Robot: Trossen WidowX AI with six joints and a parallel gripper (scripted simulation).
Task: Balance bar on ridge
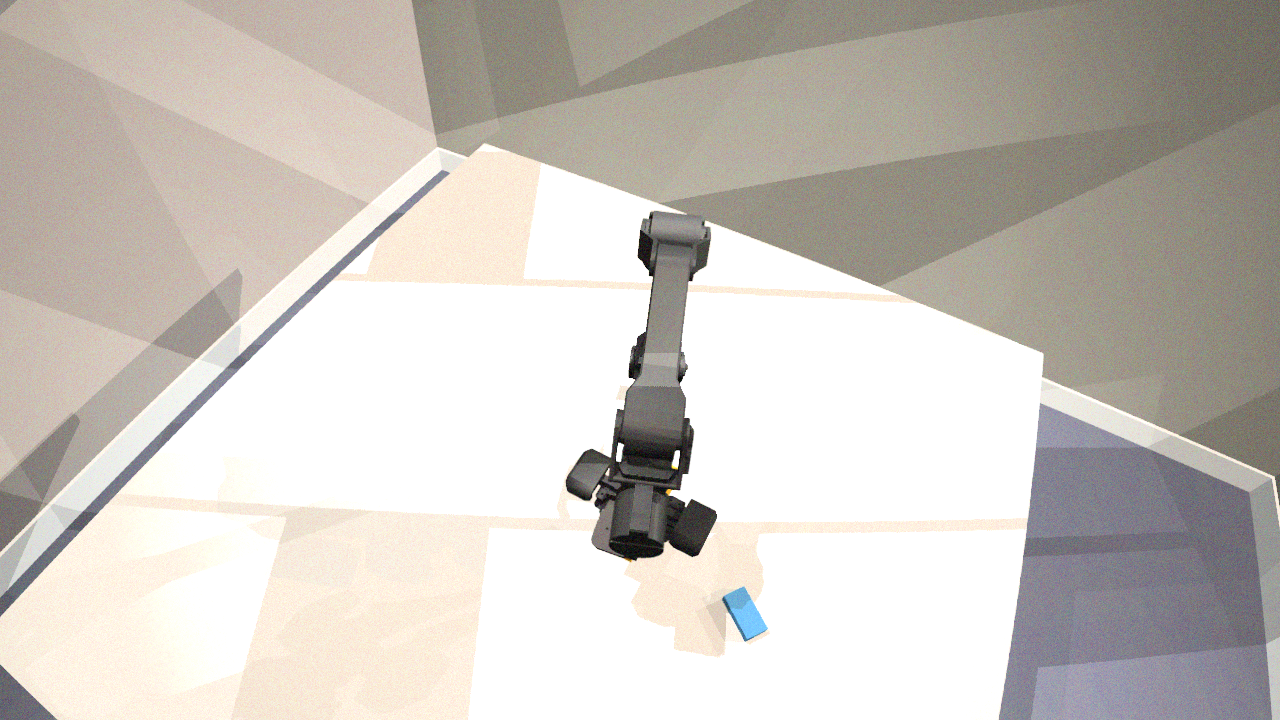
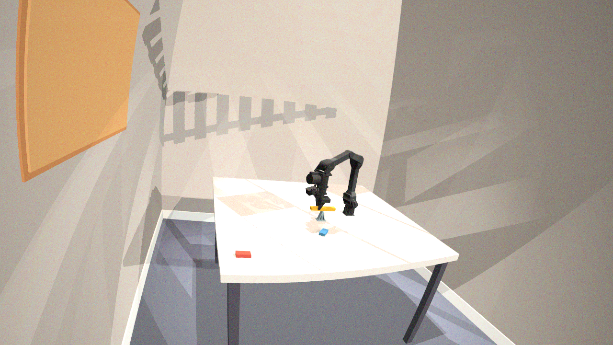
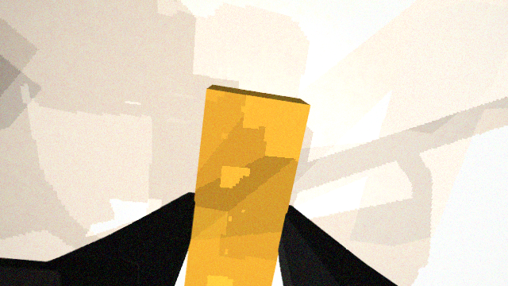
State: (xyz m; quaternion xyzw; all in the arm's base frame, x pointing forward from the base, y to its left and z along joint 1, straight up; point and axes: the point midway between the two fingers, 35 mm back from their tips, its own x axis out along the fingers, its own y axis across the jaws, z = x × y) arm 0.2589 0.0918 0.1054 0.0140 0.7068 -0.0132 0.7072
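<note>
My gripper tip is 30 mm past the yellow bar. Also, from my gripper tip: blue block (180 mm to the left, 60 mm below, 20 mm ahead); then red block (480 mm ahead, 410 mm to the left, 60 mm below).
</note>
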